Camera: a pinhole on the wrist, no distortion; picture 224 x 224 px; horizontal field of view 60.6 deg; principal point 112.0 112.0 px. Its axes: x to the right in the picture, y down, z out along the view. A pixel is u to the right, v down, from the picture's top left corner.
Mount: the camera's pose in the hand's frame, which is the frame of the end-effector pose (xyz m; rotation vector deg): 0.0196 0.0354 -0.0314 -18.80 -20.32 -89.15
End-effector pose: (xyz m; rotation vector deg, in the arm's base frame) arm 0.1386 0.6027 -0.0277 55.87 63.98 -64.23
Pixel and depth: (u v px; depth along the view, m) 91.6 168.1 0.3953
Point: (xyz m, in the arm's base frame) 0.4356 0.3212 -0.0898
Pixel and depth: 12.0 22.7 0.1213
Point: 0.2865 0.5859 0.0240
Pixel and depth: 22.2 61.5 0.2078
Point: 0.3637 0.5356 0.0372
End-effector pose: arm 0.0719 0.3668 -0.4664 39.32 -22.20 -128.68
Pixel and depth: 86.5 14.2 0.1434
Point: 0.1169 0.3360 -0.3216
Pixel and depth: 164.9 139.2 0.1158
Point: 0.0328 0.3104 -0.3821
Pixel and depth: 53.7 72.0 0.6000
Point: 0.1435 0.1683 0.1356
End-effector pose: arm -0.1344 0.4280 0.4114 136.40 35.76 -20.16
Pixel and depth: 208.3 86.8 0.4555
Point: -0.2095 0.0883 0.0808
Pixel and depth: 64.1 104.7 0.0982
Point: -0.0747 0.3352 0.4212
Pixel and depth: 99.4 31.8 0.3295
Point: -0.1608 0.0878 0.3677
